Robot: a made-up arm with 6 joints.
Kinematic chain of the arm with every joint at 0, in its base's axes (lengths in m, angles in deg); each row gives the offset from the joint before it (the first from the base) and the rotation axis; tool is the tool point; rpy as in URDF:
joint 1: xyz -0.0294 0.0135 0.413 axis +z
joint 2: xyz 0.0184 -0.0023 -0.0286 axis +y
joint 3: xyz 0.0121 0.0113 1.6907 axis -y
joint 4: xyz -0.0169 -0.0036 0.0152 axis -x
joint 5: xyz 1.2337 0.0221 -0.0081 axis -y
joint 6: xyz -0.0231 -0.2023 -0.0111 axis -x
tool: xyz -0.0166 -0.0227 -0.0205 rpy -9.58 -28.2 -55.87
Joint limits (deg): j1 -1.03..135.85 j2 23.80..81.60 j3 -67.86..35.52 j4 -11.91..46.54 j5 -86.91..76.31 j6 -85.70..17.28
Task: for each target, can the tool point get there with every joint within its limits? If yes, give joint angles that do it. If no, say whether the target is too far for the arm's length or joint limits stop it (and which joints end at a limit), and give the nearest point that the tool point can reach.
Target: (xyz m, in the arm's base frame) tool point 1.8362 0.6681 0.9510
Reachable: yes | joints 24.64 36.83 -0.02 -6.23 38.84 -16.62
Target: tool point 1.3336 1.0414 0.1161
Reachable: yes | joints 43.60 58.42 -19.42 -4.54 -31.56 -0.49
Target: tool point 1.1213 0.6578 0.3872
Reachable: yes | joints 37.35 43.29 -42.24 22.40 51.93 -47.95
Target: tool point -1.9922 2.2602 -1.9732
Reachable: no: too far | nearest point -1.5124 1.7110 -0.5032 | short by 1.641 m
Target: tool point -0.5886 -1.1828 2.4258
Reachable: no: joint limits stop it (at a limit: joint 1, joint 2, joint 3, joint 4) | nearest point 0.5850 -0.1830 0.7559 | short by 2.273 m
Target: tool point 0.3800 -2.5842 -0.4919
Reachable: no: joint limits stop it (at a limit: joint 1, joint 2, joint 5, joint 6) | nearest point 0.7440 -0.2095 -0.2032 | short by 2.420 m
